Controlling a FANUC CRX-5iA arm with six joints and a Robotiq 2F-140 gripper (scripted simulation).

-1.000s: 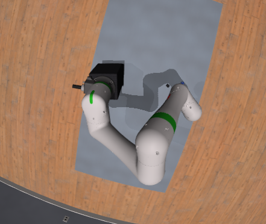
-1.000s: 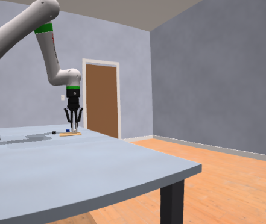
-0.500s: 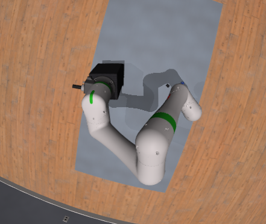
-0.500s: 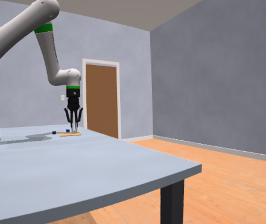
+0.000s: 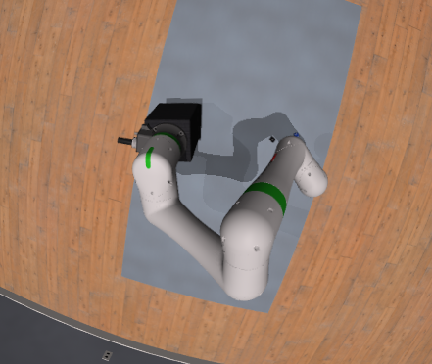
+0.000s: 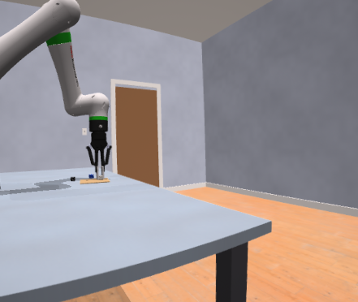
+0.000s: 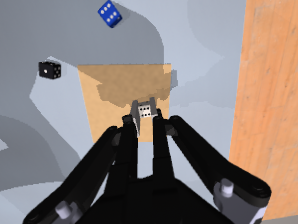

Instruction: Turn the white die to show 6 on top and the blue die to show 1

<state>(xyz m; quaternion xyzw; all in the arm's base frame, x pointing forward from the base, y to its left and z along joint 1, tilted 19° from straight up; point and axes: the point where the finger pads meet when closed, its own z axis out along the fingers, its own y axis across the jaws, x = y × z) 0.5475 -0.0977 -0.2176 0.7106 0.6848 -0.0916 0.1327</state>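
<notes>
The white die is 2 cm below my hand. Also, from my hand: blue die 13 cm to the left, 3 cm below, 1 cm behind; black die 12 cm behind, 9 cm to the left, 3 cm below; tan mat 4 cm below, 3 cm behind.
</notes>
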